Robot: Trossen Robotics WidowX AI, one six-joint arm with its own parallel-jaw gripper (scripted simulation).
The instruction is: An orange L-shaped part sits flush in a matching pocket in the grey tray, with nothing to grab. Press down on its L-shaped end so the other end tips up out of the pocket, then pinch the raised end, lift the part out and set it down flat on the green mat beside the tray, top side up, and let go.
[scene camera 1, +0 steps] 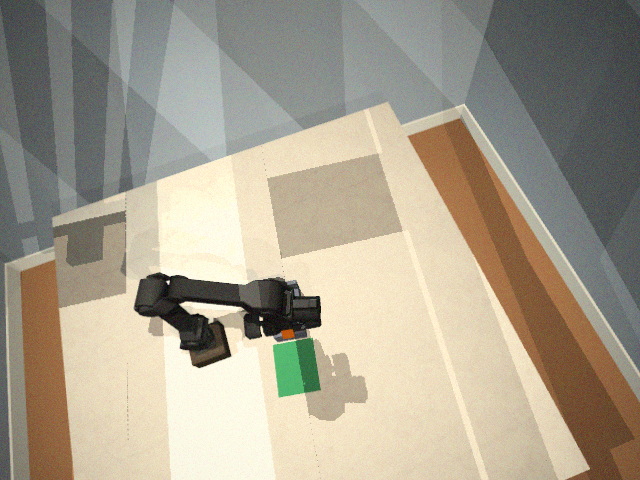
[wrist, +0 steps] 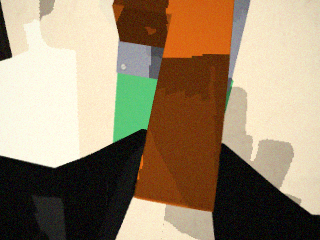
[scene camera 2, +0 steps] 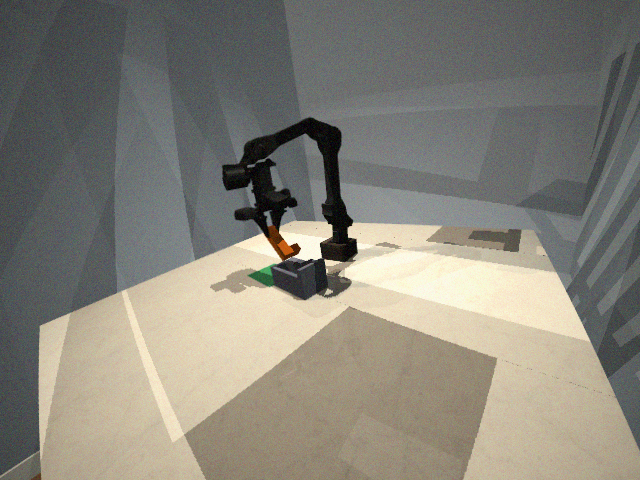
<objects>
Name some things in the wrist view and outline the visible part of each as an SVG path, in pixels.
My gripper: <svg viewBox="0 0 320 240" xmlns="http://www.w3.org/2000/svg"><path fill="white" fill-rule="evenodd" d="M221 143L214 212L212 212L215 240L320 240L320 215L309 213L305 208L291 200L286 194L283 194L267 181L264 176L256 172L242 157ZM147 130L141 129L90 155L85 155L56 168L0 155L0 240L116 240L134 195Z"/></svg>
An orange L-shaped part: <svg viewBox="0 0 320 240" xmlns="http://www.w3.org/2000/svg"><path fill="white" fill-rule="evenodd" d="M114 0L112 5L120 41L164 48L145 138L146 142L133 197L160 204L214 212L235 0Z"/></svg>
</objects>
